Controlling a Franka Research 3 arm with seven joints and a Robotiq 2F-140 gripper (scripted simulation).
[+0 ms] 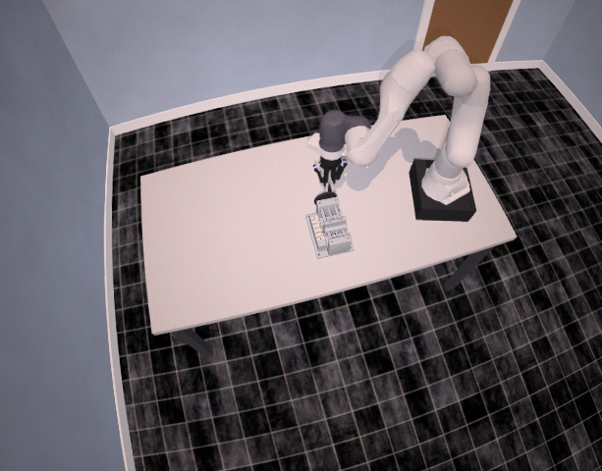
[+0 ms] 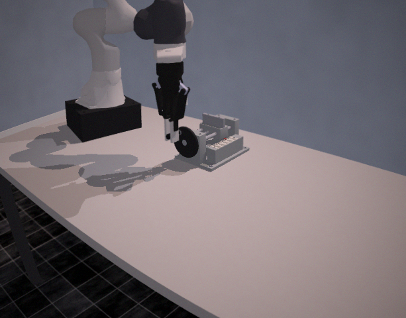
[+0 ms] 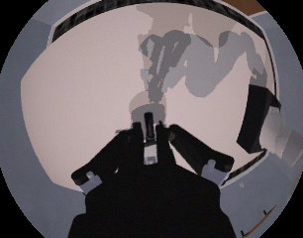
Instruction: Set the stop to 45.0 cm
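The black handwheel is 10 mm ahead of my hand, 20 mm to the left of it and 20 mm below it. Round my hand: grey stop fixture: 50 mm ahead, 160 mm to the left, 30 mm below.
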